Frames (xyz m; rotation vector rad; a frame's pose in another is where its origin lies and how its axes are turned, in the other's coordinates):
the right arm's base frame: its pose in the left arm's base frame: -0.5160 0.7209 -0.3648 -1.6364 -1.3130 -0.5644
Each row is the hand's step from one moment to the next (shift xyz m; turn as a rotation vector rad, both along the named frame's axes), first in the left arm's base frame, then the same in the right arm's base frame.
Working: the left arm's base frame: its pose in the right arm's base frame: 0.1003 0.3373 -0.8917 1.6364 1.3130 0.5644

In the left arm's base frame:
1: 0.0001 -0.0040 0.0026 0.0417 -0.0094 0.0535
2: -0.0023 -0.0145 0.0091 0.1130 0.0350 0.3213
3: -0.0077 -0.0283 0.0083 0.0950 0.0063 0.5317
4: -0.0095 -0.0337 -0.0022 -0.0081 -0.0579 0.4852
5: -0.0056 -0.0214 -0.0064 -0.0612 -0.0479 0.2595
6: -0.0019 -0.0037 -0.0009 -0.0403 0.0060 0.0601
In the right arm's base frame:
1: 0.0001 -0.0009 -0.0047 0.0518 0.0185 -0.0408
2: -0.0007 -0.0056 -0.0163 0.3124 -0.0155 -0.1393
3: -0.0099 -0.0104 -0.0269 0.4616 -0.1113 -0.2576
4: -0.0216 -0.0082 -0.0264 0.3589 -0.1898 -0.2720
5: -0.0176 -0.0029 -0.0145 0.1652 -0.1543 -0.1493
6: -0.0032 -0.0014 -0.0024 0.0384 -0.0599 -0.0147

